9 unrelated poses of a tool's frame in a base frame.
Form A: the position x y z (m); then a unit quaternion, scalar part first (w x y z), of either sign.
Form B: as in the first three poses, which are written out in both.
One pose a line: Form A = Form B
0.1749, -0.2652, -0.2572, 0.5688, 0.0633, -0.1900, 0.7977 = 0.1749, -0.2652, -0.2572, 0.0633, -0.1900, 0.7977, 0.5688
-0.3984, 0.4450, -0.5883, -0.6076, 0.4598, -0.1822, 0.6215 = -0.3984, 0.4450, -0.5883, -0.4598, 0.1822, -0.6215, 0.6076
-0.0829, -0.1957, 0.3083, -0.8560, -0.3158, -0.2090, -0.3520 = -0.0829, -0.1957, 0.3083, 0.3158, 0.2090, 0.3520, 0.8560
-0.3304, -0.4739, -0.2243, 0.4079, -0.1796, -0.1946, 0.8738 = -0.3304, -0.4739, -0.2243, -0.1796, -0.1946, 0.8738, 0.4079
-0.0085, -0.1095, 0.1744, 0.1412, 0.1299, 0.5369, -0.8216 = -0.0085, -0.1095, 0.1744, 0.1299, 0.5369, -0.8216, 0.1412
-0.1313, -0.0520, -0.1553, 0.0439, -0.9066, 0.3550, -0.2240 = -0.1313, -0.0520, -0.1553, -0.9066, 0.3550, -0.2240, 0.0439
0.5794, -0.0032, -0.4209, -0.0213, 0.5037, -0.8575, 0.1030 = 0.5794, -0.0032, -0.4209, -0.5037, 0.8575, -0.1030, 0.0213
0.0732, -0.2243, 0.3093, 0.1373, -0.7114, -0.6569, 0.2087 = 0.0732, -0.2243, 0.3093, -0.7114, -0.6569, 0.2087, 0.1373
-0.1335, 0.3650, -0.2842, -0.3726, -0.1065, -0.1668, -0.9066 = -0.1335, 0.3650, -0.2842, 0.1065, 0.1668, 0.9066, 0.3726
